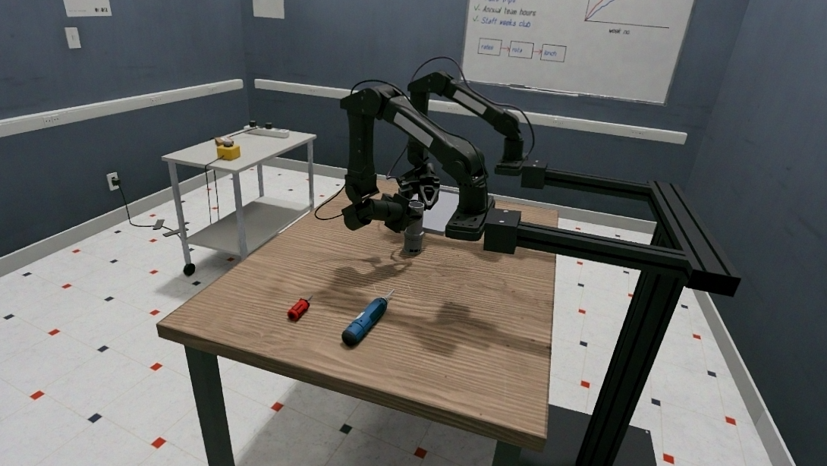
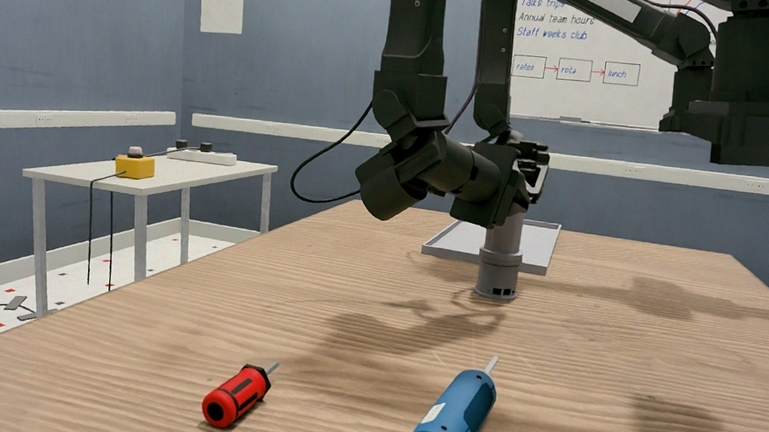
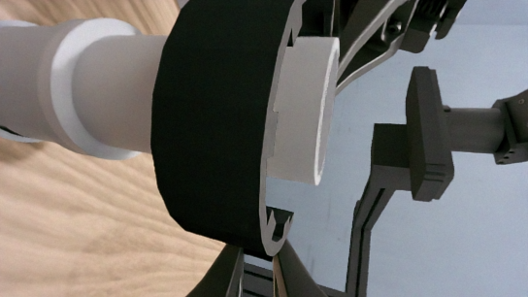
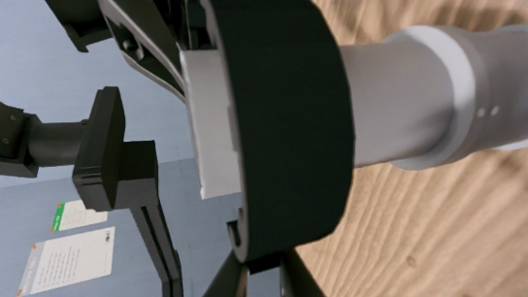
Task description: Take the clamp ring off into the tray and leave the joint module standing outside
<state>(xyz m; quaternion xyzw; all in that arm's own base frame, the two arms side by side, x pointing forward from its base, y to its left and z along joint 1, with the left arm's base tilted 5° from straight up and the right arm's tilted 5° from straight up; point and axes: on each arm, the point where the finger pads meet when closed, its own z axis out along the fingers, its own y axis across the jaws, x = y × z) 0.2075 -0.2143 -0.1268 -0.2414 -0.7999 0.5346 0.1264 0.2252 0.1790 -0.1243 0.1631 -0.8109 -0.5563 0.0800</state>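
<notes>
My left gripper is now 4 cm short of the dark clamp ring and 5 cm to the left of it. Round my left hand: small screw 7 cm ahead, 22 cm to the right, 14 cm below; grey link tube 3 cm ahead, 5 cm to the right, 4 cm below; grey joint module 3 cm ahead, 5 cm to the right, 12 cm below.
Now: right hand 40 mm short of the dark clamp ring and 50 mm to the right of it. Also, from my right hand: small screw 70 mm ahead, 130 mm to the right, 140 mm below; then grey link tube 30 mm ahead, 40 mm to the left, 40 mm below; then grey joint module 30 mm ahead, 40 mm to the left, 120 mm below.
</notes>
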